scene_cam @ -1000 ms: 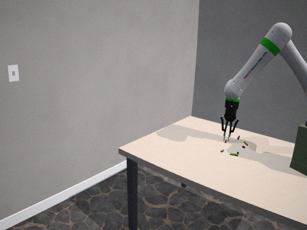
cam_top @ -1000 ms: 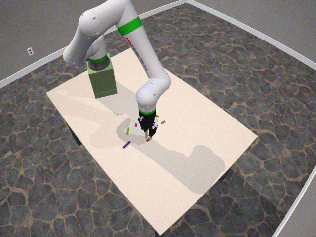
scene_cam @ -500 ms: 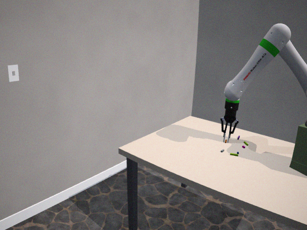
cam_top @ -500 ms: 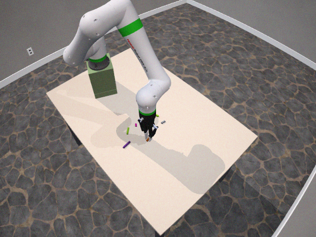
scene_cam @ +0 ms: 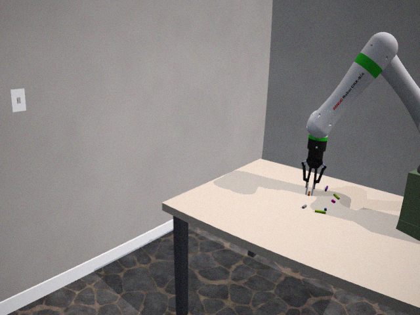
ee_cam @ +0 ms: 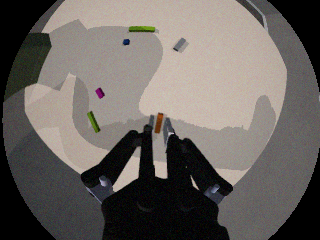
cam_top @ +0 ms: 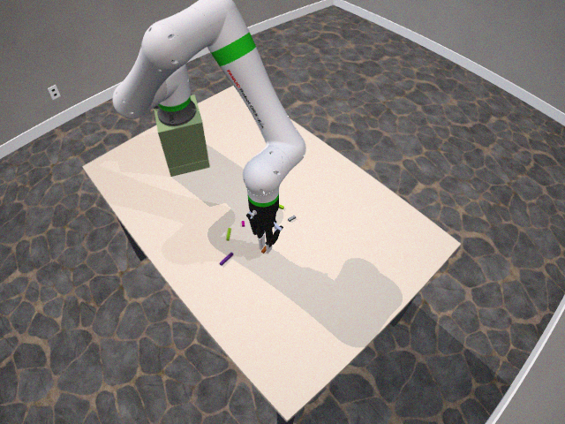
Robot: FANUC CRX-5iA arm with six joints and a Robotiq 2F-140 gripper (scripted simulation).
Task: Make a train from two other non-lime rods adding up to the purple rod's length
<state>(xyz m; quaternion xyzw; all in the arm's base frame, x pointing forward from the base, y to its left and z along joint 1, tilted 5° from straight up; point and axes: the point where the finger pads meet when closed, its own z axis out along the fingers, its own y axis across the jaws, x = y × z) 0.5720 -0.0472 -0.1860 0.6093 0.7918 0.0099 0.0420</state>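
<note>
Now: the orange rod 3 cm below my hand. Round my hand: magenta rod (14 cm behind, 3 cm below, 1 cm to the left); then purple rod (13 cm to the right, 6 cm behind, 3 cm below); then grey rod (16 cm to the left, 3 cm below, 3 cm behind).
</note>
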